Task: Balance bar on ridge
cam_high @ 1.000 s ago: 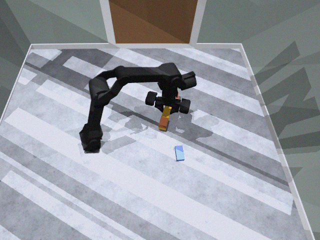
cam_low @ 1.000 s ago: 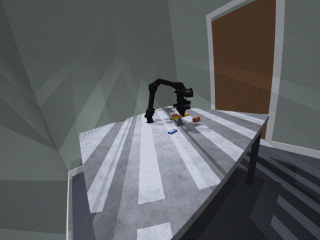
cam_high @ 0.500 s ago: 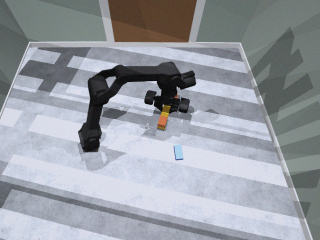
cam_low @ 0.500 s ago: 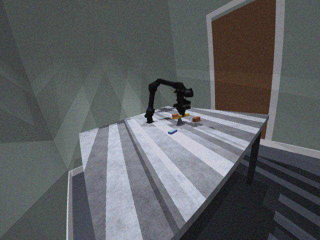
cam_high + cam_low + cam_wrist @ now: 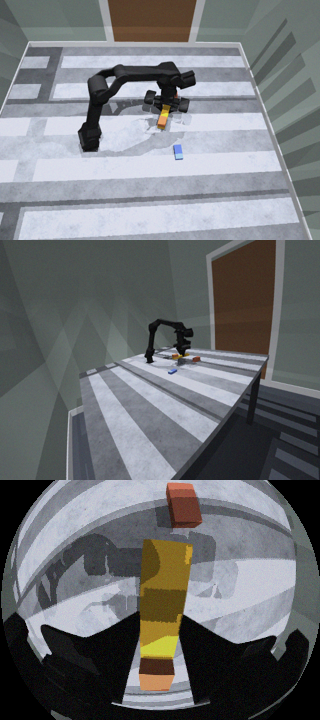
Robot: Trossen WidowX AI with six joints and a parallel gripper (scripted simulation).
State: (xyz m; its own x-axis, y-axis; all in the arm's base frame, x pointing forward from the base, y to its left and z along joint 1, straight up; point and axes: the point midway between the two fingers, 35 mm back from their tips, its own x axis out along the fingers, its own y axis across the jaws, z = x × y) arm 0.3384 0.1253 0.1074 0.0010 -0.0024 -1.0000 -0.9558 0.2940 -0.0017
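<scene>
Right now the bar is 40 mm to the right of my gripper tip, 10 mm behind it and 10 mm above it. Also, from my gripper tip: red-brown block (120 mm to the left, 60 mm below, 60 mm ahead); blue block (170 mm to the right, 60 mm below, 50 mm ahead).
</scene>
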